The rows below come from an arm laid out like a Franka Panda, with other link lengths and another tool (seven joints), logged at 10 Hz.
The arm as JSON. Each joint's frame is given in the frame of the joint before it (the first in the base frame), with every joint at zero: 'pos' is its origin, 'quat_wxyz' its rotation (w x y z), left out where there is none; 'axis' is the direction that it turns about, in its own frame. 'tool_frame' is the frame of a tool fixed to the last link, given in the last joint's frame.
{
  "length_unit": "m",
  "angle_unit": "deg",
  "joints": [
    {
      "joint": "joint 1",
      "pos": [
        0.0,
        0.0,
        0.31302
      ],
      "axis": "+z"
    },
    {
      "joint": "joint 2",
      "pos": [
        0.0,
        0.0,
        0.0
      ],
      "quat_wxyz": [
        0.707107,
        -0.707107,
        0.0,
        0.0
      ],
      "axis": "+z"
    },
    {
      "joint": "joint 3",
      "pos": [
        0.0,
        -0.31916,
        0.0
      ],
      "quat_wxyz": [
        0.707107,
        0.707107,
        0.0,
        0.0
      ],
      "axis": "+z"
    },
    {
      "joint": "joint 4",
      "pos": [
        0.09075,
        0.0,
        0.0
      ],
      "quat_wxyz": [
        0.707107,
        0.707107,
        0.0,
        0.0
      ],
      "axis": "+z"
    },
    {
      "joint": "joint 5",
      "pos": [
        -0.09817,
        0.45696,
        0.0
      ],
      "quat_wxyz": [
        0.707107,
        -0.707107,
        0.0,
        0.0
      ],
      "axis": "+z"
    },
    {
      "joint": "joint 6",
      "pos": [
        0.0,
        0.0,
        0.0
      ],
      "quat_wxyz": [
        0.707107,
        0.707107,
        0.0,
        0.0
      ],
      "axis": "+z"
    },
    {
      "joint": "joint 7",
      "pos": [
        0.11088,
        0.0,
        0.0
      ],
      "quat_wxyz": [
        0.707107,
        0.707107,
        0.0,
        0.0
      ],
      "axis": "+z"
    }
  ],
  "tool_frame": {
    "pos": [
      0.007,
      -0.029,
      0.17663
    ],
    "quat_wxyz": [
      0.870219,
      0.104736,
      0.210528,
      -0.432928
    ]
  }
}
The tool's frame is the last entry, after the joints.
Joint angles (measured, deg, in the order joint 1, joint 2, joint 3, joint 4, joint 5, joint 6, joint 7), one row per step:
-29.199 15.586 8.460 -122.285 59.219 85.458 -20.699
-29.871 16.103 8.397 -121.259 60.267 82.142 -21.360
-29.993 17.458 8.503 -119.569 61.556 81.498 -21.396
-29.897 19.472 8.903 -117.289 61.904 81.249 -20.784
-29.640 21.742 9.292 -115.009 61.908 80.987 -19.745
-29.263 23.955 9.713 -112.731 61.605 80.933 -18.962
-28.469 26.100 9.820 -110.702 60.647 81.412 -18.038
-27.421 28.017 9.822 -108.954 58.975 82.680 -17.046
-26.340 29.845 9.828 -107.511 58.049 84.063 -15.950
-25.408 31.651 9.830 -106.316 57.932 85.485 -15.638
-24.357 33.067 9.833 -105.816 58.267 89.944 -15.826
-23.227 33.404 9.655 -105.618 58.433 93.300 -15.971
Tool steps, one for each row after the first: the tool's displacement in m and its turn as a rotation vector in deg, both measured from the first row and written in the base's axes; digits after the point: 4 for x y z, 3 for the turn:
0.0004 -0.0025 0.0110 3.144 -0.656 0.606
0.0105 -0.0047 0.0141 4.538 -1.292 -0.016
0.0223 -0.0036 0.0121 5.176 -1.152 0.136
0.0329 -0.0006 0.0066 5.705 -0.284 0.584
0.0430 0.0038 0.0004 5.894 0.312 1.308
0.0510 0.0092 -0.0104 5.176 1.316 2.246
0.0577 0.0152 -0.0246 3.308 2.422 3.326
0.0645 0.0226 -0.0387 1.889 3.596 3.819
0.0713 0.0293 -0.0524 1.158 4.041 3.755
0.0821 0.0326 -0.0715 -1.389 3.464 1.740
0.0904 0.0364 -0.0796 -3.734 2.572 0.492

